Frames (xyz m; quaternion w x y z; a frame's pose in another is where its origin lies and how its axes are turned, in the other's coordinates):
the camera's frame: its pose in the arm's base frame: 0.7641 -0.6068 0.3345 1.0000 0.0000 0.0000 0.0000
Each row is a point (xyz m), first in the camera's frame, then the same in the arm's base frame.
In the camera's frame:
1: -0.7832 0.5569 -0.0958
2: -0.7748 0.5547 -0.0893
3: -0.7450 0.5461 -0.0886
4: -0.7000 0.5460 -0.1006
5: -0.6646 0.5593 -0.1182
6: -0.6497 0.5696 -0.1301
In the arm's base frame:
1: -0.0191 -0.0499 0.2387
2: -0.0107 -0.0521 0.2452
3: 0.0191 -0.0607 0.2459
4: 0.0641 -0.0608 0.2339
5: 0.0995 -0.0475 0.2163
6: 0.1144 -0.0372 0.2044

